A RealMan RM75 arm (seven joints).
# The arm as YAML. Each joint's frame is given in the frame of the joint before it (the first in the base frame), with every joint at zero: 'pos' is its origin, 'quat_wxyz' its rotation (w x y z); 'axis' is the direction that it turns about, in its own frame. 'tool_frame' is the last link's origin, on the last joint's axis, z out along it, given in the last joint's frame.
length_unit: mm
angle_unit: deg
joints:
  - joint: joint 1
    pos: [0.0, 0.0, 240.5]
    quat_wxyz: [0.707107, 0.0, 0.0, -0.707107]
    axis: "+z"
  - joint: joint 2
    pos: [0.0, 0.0, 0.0]
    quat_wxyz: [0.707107, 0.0, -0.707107, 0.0]
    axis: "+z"
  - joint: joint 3
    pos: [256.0, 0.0, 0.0]
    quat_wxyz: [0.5, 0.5, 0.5, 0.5]
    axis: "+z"
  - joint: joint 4
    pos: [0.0, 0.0, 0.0]
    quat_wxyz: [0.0, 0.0, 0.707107, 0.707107]
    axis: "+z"
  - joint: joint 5
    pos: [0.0, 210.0, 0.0]
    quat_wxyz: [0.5, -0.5, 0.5, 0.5]
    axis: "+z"
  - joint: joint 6
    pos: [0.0, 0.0, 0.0]
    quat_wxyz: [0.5, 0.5, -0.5, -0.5]
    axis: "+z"
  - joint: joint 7
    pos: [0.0, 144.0, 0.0]
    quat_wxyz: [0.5, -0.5, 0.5, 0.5]
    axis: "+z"
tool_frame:
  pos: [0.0, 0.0, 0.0]
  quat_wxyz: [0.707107, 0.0, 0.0, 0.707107]
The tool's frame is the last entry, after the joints.
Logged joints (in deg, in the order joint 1, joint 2, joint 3, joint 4, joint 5, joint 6, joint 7), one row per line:
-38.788 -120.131 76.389 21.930 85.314 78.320 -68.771
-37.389 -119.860 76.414 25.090 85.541 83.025 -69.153
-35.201 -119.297 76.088 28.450 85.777 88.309 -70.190
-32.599 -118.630 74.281 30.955 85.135 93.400 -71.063
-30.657 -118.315 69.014 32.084 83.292 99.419 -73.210
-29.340 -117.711 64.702 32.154 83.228 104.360 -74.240
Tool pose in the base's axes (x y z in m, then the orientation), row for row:
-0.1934 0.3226 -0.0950 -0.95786 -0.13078 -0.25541 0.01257
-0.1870 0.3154 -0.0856 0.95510 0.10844 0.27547 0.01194
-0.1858 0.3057 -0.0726 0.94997 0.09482 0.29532 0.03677
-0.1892 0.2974 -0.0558 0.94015 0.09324 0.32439 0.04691
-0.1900 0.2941 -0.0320 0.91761 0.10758 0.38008 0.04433
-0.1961 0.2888 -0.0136 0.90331 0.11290 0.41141 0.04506
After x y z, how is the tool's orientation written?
As a quaternion, x y z w.
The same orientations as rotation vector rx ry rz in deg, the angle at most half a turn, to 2 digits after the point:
-171.05 -23.35 -45.61
170.62 19.37 49.21
167.10 16.68 51.95
164.35 16.30 56.71
160.66 18.84 66.55
158.09 19.76 72.00

